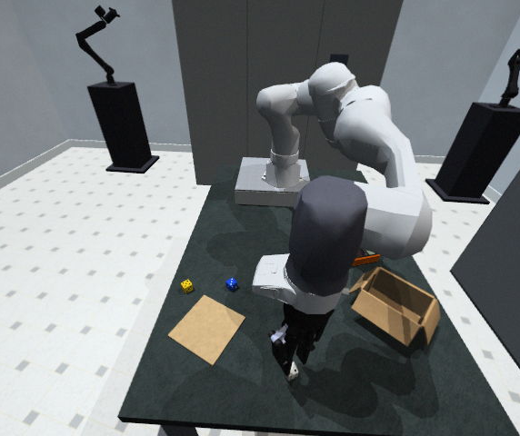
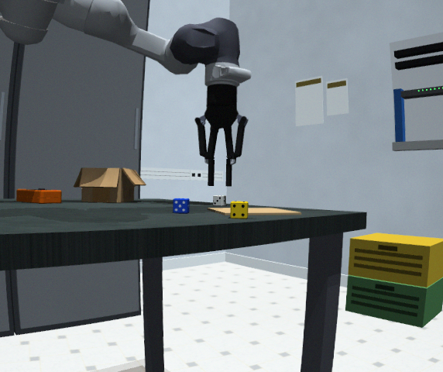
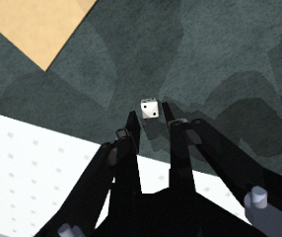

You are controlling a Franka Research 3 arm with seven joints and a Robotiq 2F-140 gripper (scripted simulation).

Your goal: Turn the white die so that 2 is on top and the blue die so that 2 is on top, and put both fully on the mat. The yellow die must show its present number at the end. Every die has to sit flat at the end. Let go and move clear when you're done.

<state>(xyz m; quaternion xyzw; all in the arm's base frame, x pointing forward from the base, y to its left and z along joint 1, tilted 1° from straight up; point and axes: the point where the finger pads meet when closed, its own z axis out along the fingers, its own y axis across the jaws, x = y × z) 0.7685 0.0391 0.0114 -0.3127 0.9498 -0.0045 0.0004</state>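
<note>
The white die lies 7 cm below my hand. Also, from my hand: tan mat 9 cm behind, 21 cm to the right, 8 cm below; blue die 22 cm behind, 17 cm to the right, 7 cm below; cardboard box 18 cm behind, 27 cm to the left, 4 cm below.
</note>
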